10 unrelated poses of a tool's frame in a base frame.
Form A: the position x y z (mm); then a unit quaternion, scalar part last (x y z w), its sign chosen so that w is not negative.
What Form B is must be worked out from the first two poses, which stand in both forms.
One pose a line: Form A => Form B
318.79, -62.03, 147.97, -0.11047, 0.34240, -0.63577, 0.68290 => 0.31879, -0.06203, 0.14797, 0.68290, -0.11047, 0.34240, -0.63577
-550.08, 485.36, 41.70, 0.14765, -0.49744, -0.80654, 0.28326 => -0.55008, 0.48536, 0.04170, 0.28326, 0.14765, -0.49744, -0.80654
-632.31, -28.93, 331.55, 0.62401, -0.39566, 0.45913, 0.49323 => -0.63231, -0.02893, 0.33155, 0.49323, 0.62401, -0.39566, 0.45913
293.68, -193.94, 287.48, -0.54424, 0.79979, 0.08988, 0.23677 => 0.29368, -0.19394, 0.28748, 0.23677, -0.54424, 0.79979, 0.08988
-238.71, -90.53, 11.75, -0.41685, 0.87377, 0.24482, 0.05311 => -0.23871, -0.09053, 0.01175, 0.05311, -0.41685, 0.87377, 0.24482
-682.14, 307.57, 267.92, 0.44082, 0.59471, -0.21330, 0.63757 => -0.68214, 0.30757, 0.26792, 0.63757, 0.44082, 0.59471, -0.21330
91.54, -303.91, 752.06, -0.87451, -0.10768, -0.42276, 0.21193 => 0.09154, -0.30391, 0.75206, 0.21193, -0.87451, -0.10768, -0.42276
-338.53, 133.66, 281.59, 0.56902, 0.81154, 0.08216, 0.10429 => -0.33853, 0.13366, 0.28159, 0.10429, 0.56902, 0.81154, 0.08216
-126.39, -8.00, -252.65, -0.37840, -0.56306, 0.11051, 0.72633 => -0.12639, -0.00800, -0.25265, 0.72633, -0.37840, -0.56306, 0.11051
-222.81, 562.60, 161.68, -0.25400, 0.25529, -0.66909, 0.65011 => -0.22281, 0.56260, 0.16168, 0.65011, -0.25400, 0.25529, -0.66909
